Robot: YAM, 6 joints.
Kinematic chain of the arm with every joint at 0, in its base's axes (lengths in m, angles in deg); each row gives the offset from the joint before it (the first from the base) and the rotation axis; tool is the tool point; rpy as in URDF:
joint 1: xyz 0 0 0.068 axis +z
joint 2: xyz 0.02 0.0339 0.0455 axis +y
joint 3: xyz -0.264 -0.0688 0 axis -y
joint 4: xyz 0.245 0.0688 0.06 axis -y
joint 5: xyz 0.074 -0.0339 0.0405 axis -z
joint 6: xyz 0.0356 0 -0.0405 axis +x
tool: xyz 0 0 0 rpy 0 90 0
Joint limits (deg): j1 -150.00..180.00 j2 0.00..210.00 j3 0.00..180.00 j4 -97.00..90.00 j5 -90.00..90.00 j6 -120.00..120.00
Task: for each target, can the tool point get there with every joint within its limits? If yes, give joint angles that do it. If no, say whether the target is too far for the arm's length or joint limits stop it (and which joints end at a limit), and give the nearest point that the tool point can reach.
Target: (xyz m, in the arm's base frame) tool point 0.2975 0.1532 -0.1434
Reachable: yes | joints 26.08 160.30 75.70 -14.28 -11.02 -17.98
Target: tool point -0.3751 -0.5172 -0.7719
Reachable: no: too far | nearest point -0.2437 -0.3360 -0.3398 | short by 0.487 m
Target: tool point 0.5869 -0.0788 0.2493
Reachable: yes | joints -10.13 171.52 161.78 63.11 -46.02 66.79
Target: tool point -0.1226 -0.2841 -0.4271
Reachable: no: joint limits stop it (at a limit: joint 2) | nearest point -0.1196 -0.2772 -0.3764 | short by 0.051 m
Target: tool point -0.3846 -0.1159 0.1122
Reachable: no: joint limits stop it (at a limit: joint 1) | nearest point -0.3564 -0.1647 0.1122 | short by 0.056 m
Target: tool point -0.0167 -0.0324 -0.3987
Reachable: no: joint limits stop it (at a limit: joint 2) | nearest point -0.0331 -0.0643 -0.3345 | short by 0.074 m
